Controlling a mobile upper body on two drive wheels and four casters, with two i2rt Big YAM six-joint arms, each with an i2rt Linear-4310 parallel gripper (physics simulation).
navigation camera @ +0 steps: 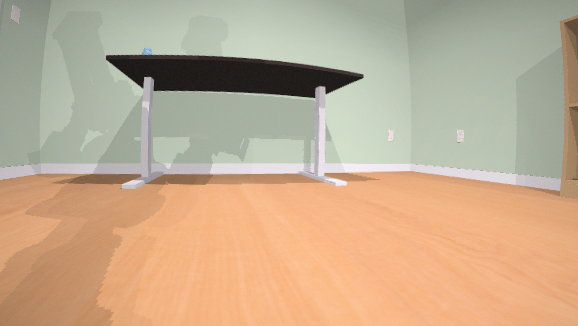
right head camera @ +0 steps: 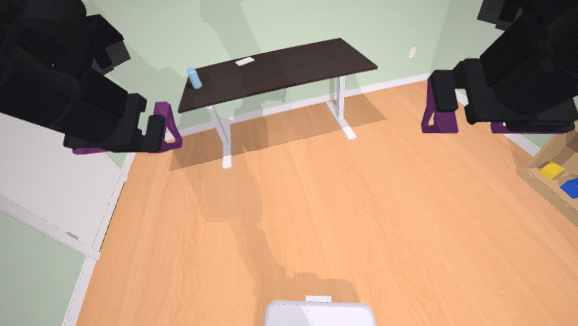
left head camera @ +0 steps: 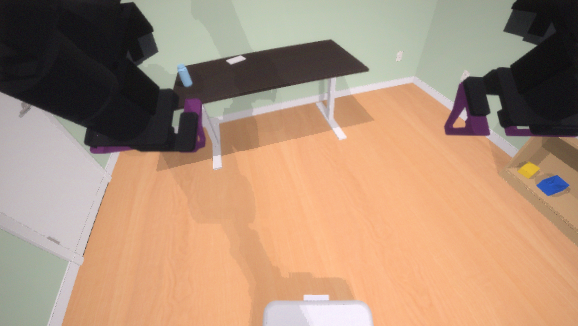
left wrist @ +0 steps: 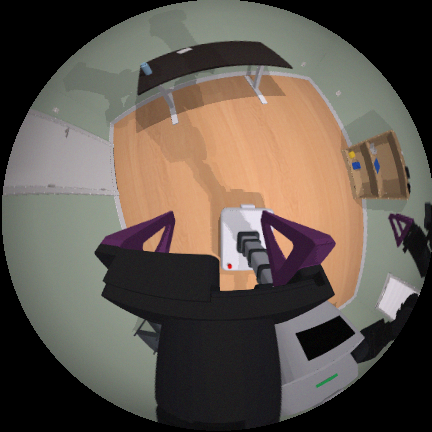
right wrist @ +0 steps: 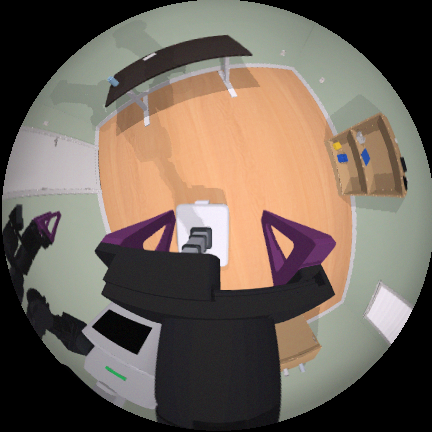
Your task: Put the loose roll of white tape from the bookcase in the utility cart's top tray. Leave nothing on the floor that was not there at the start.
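Frame: origin at the left arm's base, x ahead, y left, z up, level; centimetres.
Where they show: left gripper, fingertip midpoint: (right head camera: 154,144) (left head camera: 174,143) (left wrist: 217,215) (right wrist: 54,212); right gripper, fingertip midpoint: (right head camera: 457,128) (left head camera: 476,131) (left wrist: 392,214) (right wrist: 217,214).
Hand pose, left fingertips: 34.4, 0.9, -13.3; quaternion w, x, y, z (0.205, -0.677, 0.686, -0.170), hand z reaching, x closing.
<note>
Each offset is from my left fingertips to the top centre of the thing, as dx, dy, dz. "*": to the spot under its first point.
The bookcase (left head camera: 537,200) (right head camera: 545,188) (left wrist: 371,172) (right wrist: 361,176) (navigation camera: 569,65) stands at the right. A small whitish object (left wrist: 372,148) (right wrist: 360,137) lies in one of its compartments; it is too small to tell whether it is the tape roll. My left gripper (left head camera: 147,150) (right head camera: 127,150) (left wrist: 217,215) is open and empty, raised well away from the bookcase. My right gripper (left head camera: 500,134) (right head camera: 475,131) (right wrist: 217,214) is open and empty, nearer to the bookcase in the picture. I cannot make out the utility cart; a partly hidden dark frame {* -139.7, +90.5, -58.8} (left wrist: 141,331) shows at the lower left of the left wrist view.
A dark desk (left head camera: 280,70) (right head camera: 290,70) (navigation camera: 235,75) with a blue bottle {+136.1, +70.3, -39.1} (left head camera: 184,75) (right head camera: 194,78) stands by the far wall. Yellow (left wrist: 352,154) and blue (left wrist: 356,165) objects lie in the bookcase. A white door (left wrist: 60,155) is at the left. A wooden cabinet (right wrist: 297,340) shows at the lower right.
</note>
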